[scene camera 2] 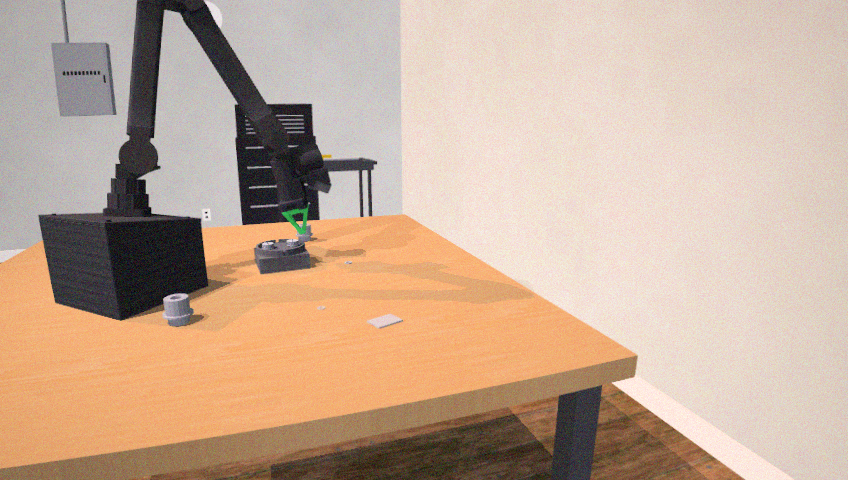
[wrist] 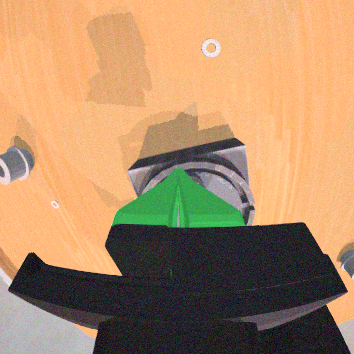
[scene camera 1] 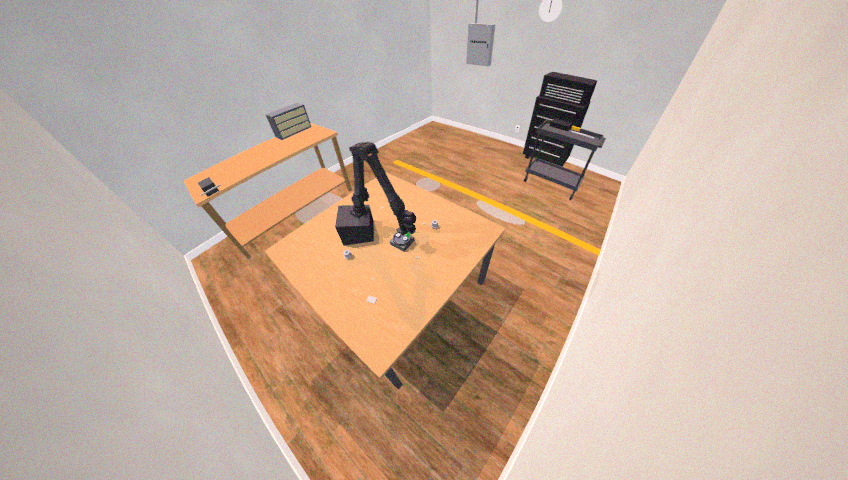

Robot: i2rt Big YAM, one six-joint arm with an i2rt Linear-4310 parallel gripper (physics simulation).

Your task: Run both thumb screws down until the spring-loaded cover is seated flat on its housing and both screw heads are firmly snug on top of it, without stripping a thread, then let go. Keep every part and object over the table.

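Frame: origin at the arm's base, x down, y back, z left, level; metres.
Where they show: gripper, fingertip midpoint: [scene camera 2: 303, 233] [wrist: 177, 174] [scene camera 1: 408, 238]; arm's base, origin of the base link: [scene camera 2: 128, 214] [scene camera 1: 359, 211].
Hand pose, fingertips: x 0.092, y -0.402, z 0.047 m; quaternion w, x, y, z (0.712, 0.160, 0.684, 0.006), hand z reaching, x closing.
Note:
Things, the pixels of their top centre, and the offset from my fingertips.
- dark square housing, middle of its top: [wrist: 196, 217] [scene camera 2: 280, 244] [scene camera 1: 401, 237] dz -0.005, dx +0.022, dy +0.061 m
- round grey cover, middle of its top: [wrist: 196, 214] [scene camera 2: 280, 246] dz -0.005, dx +0.028, dy +0.061 m
- washer, middle of its top: [wrist: 210, 47] dz -0.055, dx +0.076, dy -0.106 m
- smaller ring, middle of its top: [wrist: 54, 204] dz +0.236, dx +0.076, dy +0.044 m
- pale flat plate, middle of its top: [scene camera 2: 384, 320] [scene camera 1: 371, 299] dz -0.463, dx +0.075, dy -0.067 m
The dark square housing [scene camera 1: 402, 245] [scene camera 2: 284, 264] [wrist: 238, 152] stands on the table, with a round grey cover [wrist: 226, 186] inside its raised ring. Two pale screw heads show on top, a left one [scene camera 1: 398, 235] [scene camera 2: 267, 245] and a right one [scene camera 1: 405, 238] [scene camera 2: 291, 242]. How flat the cover sits is too small to tell. My gripper [scene camera 1: 408, 235] [scene camera 2: 303, 232] [wrist: 177, 174] is shut and empty, green fingers pointing down. Its tips are just above the ring's edge, near the right screw in scene camera 2. In the wrist view the fingers hide both screws.
Grey flanged cylinders stand on either side of the housing, one near the arm's base [scene camera 1: 347, 255] [scene camera 2: 177, 310] [wrist: 348, 262], one beyond the housing [scene camera 1: 435, 224] [scene camera 2: 307, 236] [wrist: 16, 165]. A washer [wrist: 204, 48], a smaller ring [wrist: 52, 204] and a pale flat plate [scene camera 1: 371, 299] [scene camera 2: 385, 321] lie on the table.

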